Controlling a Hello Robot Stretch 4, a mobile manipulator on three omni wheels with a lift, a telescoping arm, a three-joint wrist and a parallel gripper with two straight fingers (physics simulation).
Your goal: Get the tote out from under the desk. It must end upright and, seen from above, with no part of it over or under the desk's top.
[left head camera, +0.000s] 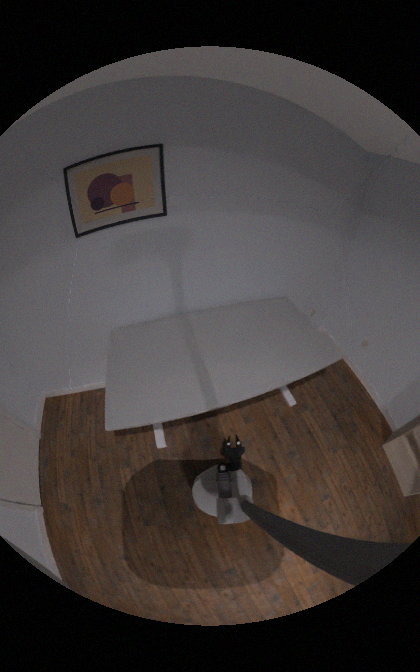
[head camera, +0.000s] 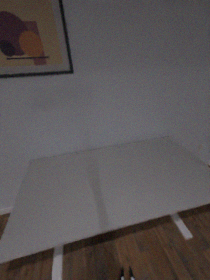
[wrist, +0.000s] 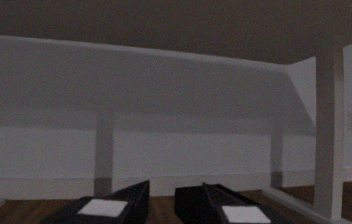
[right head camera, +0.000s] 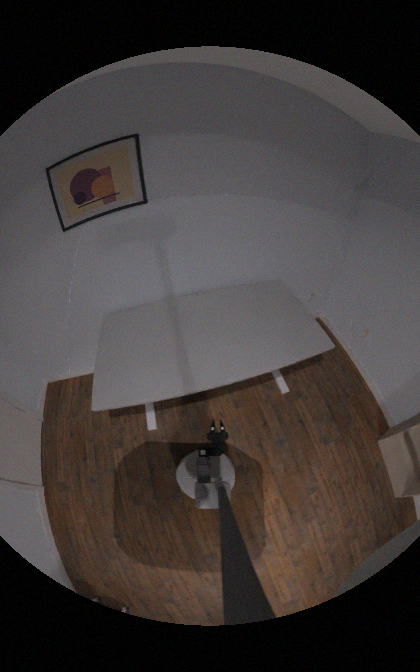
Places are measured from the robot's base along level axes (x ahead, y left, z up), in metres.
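Pixels of known places: gripper, fingertip midpoint: (head camera: 126, 265) (wrist: 175, 197).
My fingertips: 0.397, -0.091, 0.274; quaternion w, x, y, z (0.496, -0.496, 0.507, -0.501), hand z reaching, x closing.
Ahead of a thing's pixels: the offset from my fingertips to its top centre, as dx, dy, dz. "*": to the spot under its first point. Level surfaces: height alone.
The tote @[+0.573, -0.152, -0.201] (wrist: 187, 202) is black. In the wrist view it shows low between my fingers, beyond them on the floor under the desk, partly hidden behind the right finger. It does not show in the head views, where the white desk top @[dz +0.419] (head camera: 140, 185) (left head camera: 255, 350) (right head camera: 245, 335) covers the floor beneath. The wrist view looks under the desk's underside (wrist: 150, 22). My gripper (head camera: 127, 273) (left head camera: 233, 441) (right head camera: 217, 426) (wrist: 175, 197) is open and empty, low in front of the desk's front edge, between the two feet as the head views show it.
The desk's right leg @[* +0.585, -0.552, +0.060] (wrist: 328, 125) stands right in the wrist view. White feet (left head camera: 160, 436) (left head camera: 288, 396) (right head camera: 151, 416) (right head camera: 281, 381) stick out in front. A wall (head camera: 120, 110) is behind the desk. A pale box-like unit (left head camera: 402, 465) (right head camera: 398, 465) stands at the right.
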